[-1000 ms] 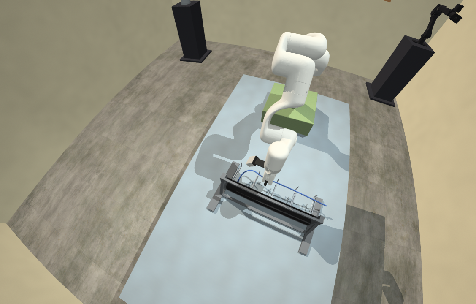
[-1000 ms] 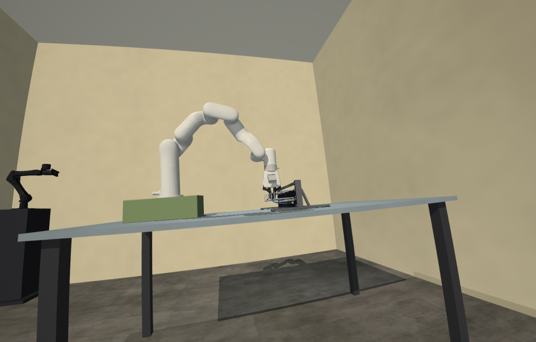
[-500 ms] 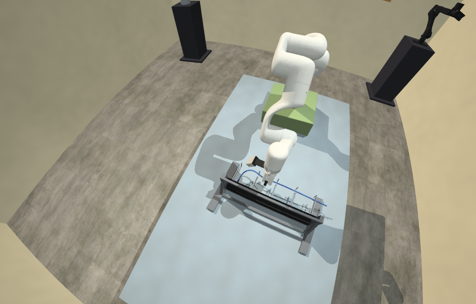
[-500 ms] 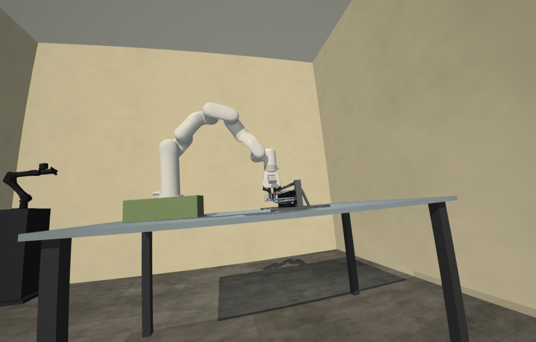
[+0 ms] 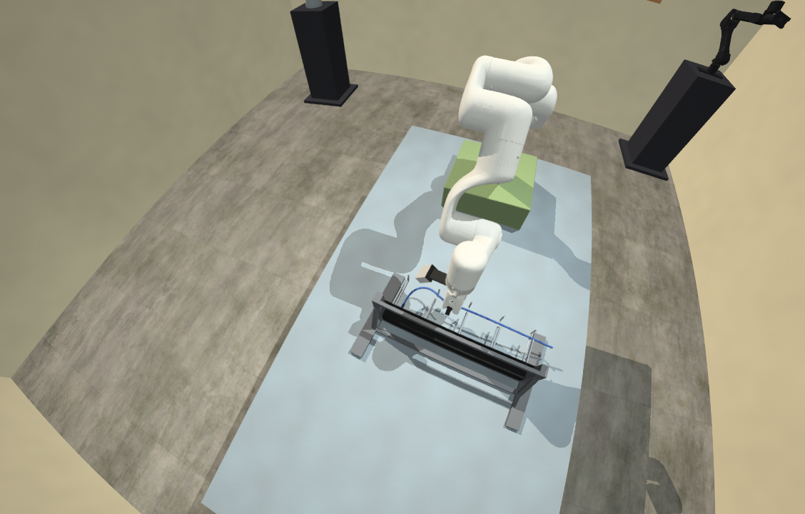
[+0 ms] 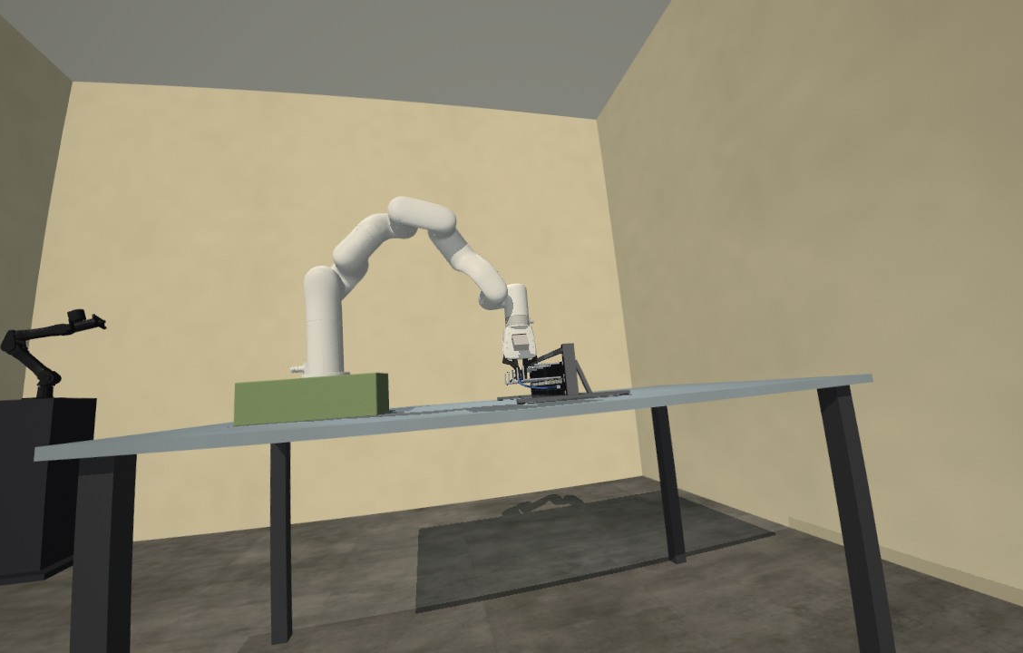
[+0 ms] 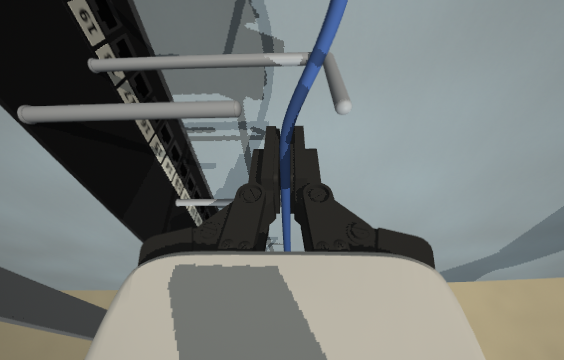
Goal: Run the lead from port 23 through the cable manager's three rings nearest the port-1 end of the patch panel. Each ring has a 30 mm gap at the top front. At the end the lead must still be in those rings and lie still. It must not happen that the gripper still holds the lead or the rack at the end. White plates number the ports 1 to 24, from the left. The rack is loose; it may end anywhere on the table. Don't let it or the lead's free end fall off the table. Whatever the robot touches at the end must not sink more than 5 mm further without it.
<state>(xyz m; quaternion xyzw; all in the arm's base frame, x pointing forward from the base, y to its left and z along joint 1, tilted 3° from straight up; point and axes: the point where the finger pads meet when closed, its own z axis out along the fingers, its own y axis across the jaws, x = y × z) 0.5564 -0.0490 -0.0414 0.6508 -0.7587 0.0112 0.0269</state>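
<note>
Now: hand 11 cm short of the patch panel rack, 3 cm to the right of it and 1 cm above it.
</note>
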